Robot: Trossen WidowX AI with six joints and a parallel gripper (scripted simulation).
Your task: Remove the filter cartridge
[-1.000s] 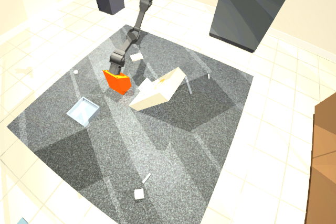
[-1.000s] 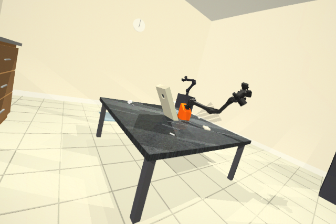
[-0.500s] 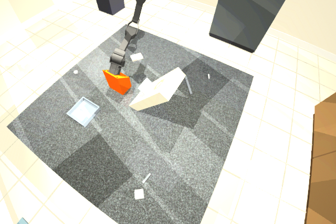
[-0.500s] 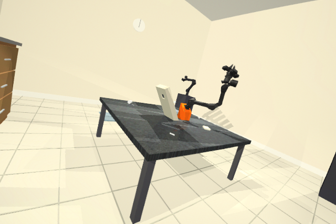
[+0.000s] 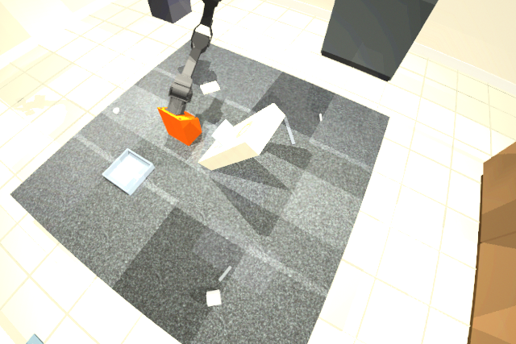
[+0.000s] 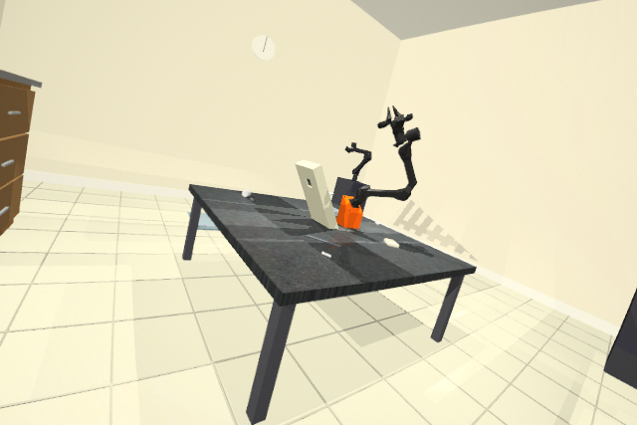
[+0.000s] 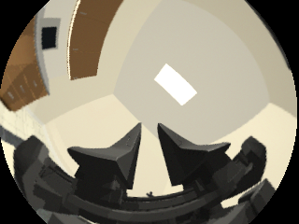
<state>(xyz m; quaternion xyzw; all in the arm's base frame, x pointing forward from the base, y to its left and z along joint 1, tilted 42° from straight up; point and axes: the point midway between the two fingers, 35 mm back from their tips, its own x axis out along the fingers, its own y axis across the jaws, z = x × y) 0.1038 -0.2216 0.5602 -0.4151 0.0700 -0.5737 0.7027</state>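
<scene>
Now: gripper tip 23 cm short of the white round filter cartridge, 19 cm to the left of it and 49 cm above it. Round my gripper tip: pale blue tray (18 cm behind, 48 cm to the right, 73 cm below); then cream service panel (19 cm ahead, 19 cm to the right, 56 cm below); then peg (40 cm ahead, 25 cm to the left, 74 cm below).
</scene>
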